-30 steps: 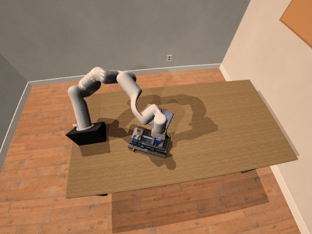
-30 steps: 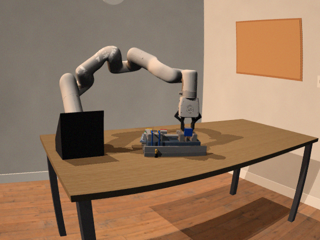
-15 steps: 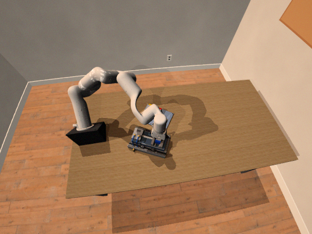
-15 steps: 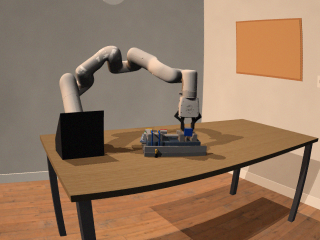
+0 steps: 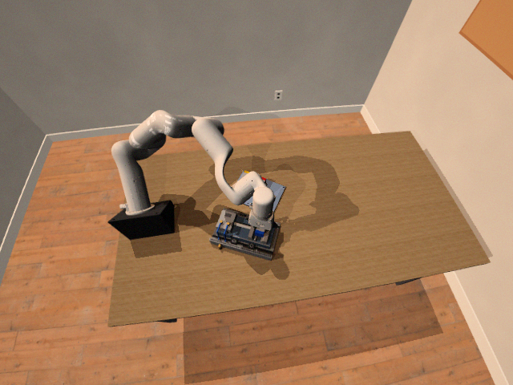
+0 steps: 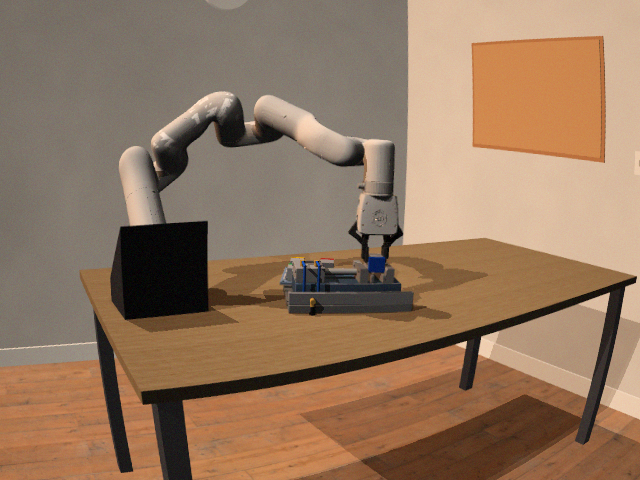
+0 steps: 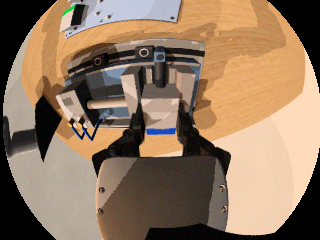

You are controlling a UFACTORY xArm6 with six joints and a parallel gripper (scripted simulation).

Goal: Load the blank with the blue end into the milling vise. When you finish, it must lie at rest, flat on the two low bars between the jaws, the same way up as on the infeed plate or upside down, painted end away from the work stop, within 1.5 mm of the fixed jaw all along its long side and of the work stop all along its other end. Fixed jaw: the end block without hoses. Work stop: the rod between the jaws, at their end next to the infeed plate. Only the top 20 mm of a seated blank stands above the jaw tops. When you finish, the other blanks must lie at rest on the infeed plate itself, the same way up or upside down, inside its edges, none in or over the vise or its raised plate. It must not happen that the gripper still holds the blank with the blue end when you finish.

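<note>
Now: hand 2 cm above the blue-ended blank. Also, from my hand: work stop rod 2 cm ahead, 4 cm to the left, 3 cm below; milling vise 6 cm behind, 3 cm to the left, 8 cm below; fixed jaw 3 cm ahead, 1 cm to the right, 5 cm below.
</note>
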